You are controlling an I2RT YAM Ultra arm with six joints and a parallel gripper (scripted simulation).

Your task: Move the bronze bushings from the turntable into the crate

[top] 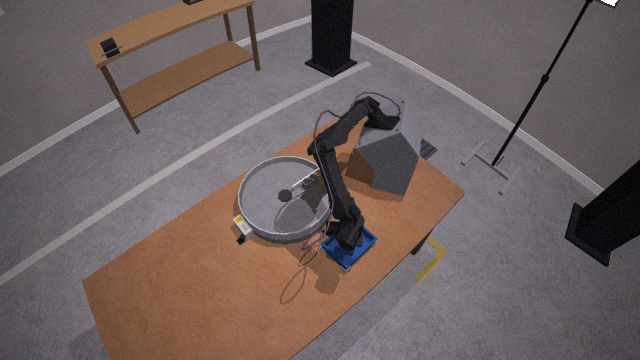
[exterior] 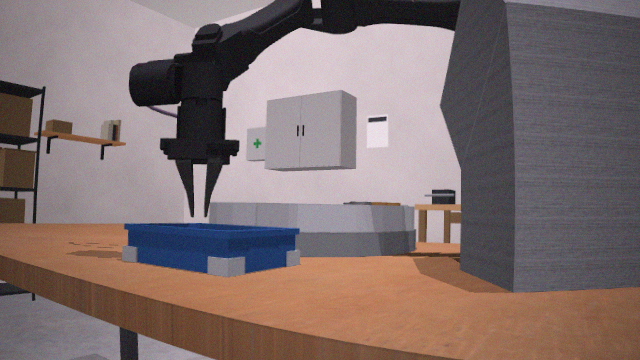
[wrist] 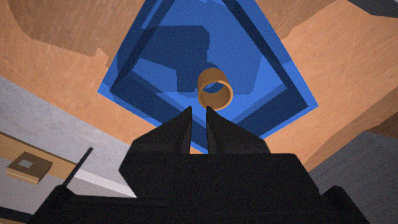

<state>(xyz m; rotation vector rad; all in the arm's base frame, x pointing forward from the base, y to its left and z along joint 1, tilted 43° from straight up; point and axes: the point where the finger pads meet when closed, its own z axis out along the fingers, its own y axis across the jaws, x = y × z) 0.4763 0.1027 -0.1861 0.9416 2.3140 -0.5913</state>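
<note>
Now: hand 50 mm above the blue crate, 20 mm to the left of it and 10 mm past it. Also, from my hand: grey turntable (370 mm to the right, 20 mm below, 10 mm ahead).
</note>
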